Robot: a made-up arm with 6 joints. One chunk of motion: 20 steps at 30 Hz.
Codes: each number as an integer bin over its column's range. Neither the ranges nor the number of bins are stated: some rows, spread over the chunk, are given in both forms.
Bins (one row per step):
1: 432 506 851 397 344 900
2: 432 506 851 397 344 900
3: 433 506 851 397 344 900
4: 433 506 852 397 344 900
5: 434 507 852 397 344 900
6: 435 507 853 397 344 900
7: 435 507 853 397 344 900
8: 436 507 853 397 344 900
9: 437 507 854 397 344 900
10: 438 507 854 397 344 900
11: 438 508 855 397 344 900
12: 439 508 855 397 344 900
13: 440 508 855 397 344 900
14: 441 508 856 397 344 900
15: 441 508 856 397 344 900
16: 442 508 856 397 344 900
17: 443 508 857 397 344 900
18: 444 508 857 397 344 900
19: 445 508 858 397 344 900
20: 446 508 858 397 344 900
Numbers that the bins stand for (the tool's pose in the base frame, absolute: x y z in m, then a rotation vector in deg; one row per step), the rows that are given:
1: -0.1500 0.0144 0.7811 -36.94 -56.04 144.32
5: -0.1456 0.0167 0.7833 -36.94 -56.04 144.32
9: -0.1389 0.0167 0.7878 -36.94 -56.04 144.32
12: -0.1344 0.0189 0.7900 -36.94 -56.04 144.32
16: -0.1278 0.0189 0.7922 -36.94 -56.04 144.32
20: -0.1189 0.0189 0.7967 -36.94 -56.04 144.32
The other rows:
2: -0.1500 0.0144 0.7811 -36.94 -56.04 144.32
3: -0.1478 0.0144 0.7811 -36.94 -56.04 144.32
4: -0.1478 0.0144 0.7833 -36.94 -56.04 144.32
6: -0.1433 0.0167 0.7856 -36.94 -56.04 144.32
7: -0.1433 0.0167 0.7856 -36.94 -56.04 144.32
8: -0.1411 0.0167 0.7856 -36.94 -56.04 144.32
10: -0.1367 0.0167 0.7878 -36.94 -56.04 144.32
11: -0.1367 0.0189 0.7900 -36.94 -56.04 144.32
13: -0.1322 0.0189 0.7900 -36.94 -56.04 144.32
14: -0.1300 0.0189 0.7922 -36.94 -56.04 144.32
15: -0.1300 0.0189 0.7922 -36.94 -56.04 144.32
17: -0.1256 0.0189 0.7944 -36.94 -56.04 144.32
18: -0.1233 0.0189 0.7944 -36.94 -56.04 144.32
19: -0.1211 0.0189 0.7967 -36.94 -56.04 144.32

